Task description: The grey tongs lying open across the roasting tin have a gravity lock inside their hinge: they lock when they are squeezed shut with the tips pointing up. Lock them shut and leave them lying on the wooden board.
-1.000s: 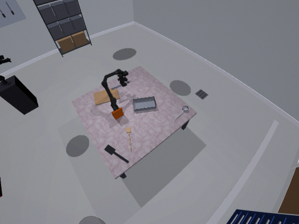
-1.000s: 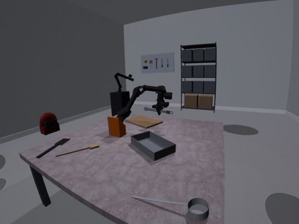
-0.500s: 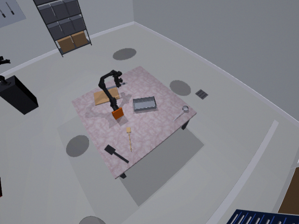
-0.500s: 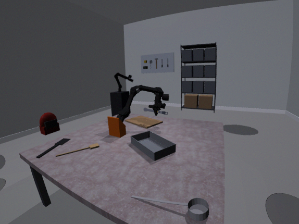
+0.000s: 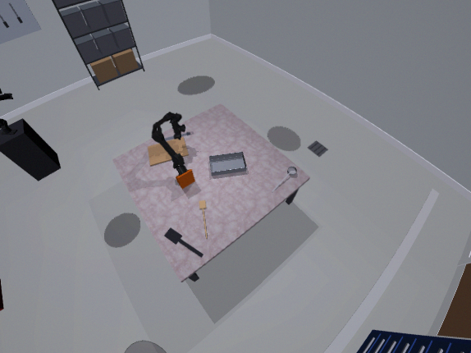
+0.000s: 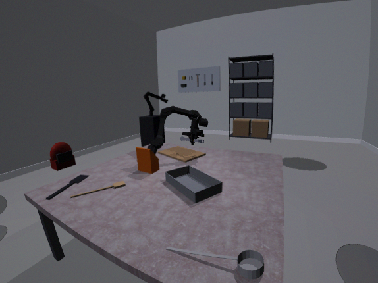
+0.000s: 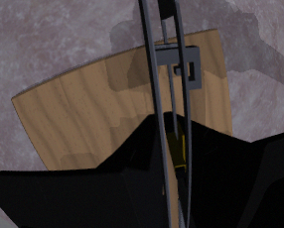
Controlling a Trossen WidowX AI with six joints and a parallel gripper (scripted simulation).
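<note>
Right now my gripper tip is 13 cm past the wooden board, 5 cm to the right of it and 10 cm above it. Also, from my gripper tip: grey roasting tin (20 cm ahead, 44 cm to the right, 8 cm below); then black spatula (47 cm behind, 76 cm to the right, 10 cm below).
</note>
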